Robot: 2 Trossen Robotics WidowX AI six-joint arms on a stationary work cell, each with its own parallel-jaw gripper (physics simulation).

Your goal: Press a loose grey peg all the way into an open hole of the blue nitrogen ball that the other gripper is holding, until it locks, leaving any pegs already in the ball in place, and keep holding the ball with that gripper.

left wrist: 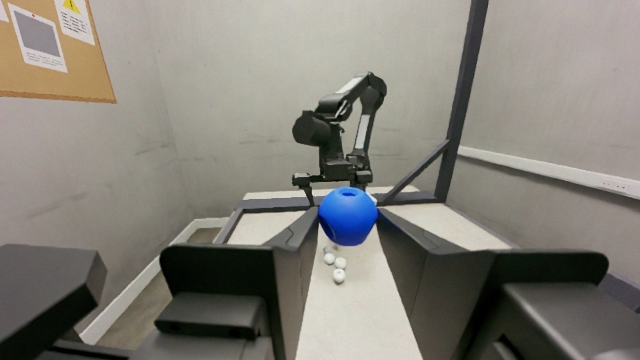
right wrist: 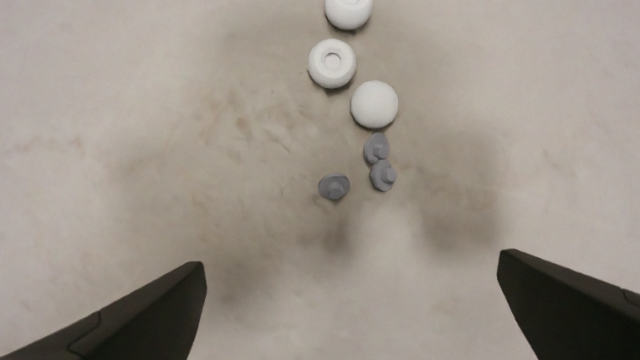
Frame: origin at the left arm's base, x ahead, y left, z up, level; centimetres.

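Seen in the pictures: left gripper, fingertip midpoint: (left wrist: 347,213); right gripper, fingertip midpoint: (right wrist: 352,270).
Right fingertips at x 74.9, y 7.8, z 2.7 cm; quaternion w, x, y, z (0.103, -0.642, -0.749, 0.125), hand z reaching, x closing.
Offsets run from my right fingertips to a thing's middle.
The blue nitrogen ball @[dx -29.1, dy +0.2, dz +16.3 cm] (left wrist: 348,220) is held between the fingertips of my left gripper (left wrist: 347,213) above the table. An open hole shows on its top and another at its lower left; its far side is hidden. My right gripper (left wrist: 333,213) (right wrist: 352,270) is wide open with nothing between its fingers and points down over the table, beyond the ball in the left wrist view. In the right wrist view, one loose grey peg @[dx -2.5, dy -0.7, dz -7.7 cm] (right wrist: 334,187) lies alone, ahead of the fingertips. Two more grey pegs, one @[dx -4.6, dy +1.2, dz -7.7 cm] (right wrist: 376,148) touching the other @[dx -3.3, dy +1.7, dz -7.7 cm] (right wrist: 383,175), lie to its right.
Three white balls @[dx -11.6, dy -1.0, dz -7.3 cm] (right wrist: 348,11) @[dx -8.5, dy -1.5, dz -7.3 cm] (right wrist: 332,63) @[dx -6.8, dy +0.9, dz -7.3 cm] (right wrist: 374,104) lie beyond the pegs; the nearest is close to the paired pegs. A dark frame edge (left wrist: 280,204) crosses the table's far side, with an upright dark post (left wrist: 462,100) and a diagonal brace at right.
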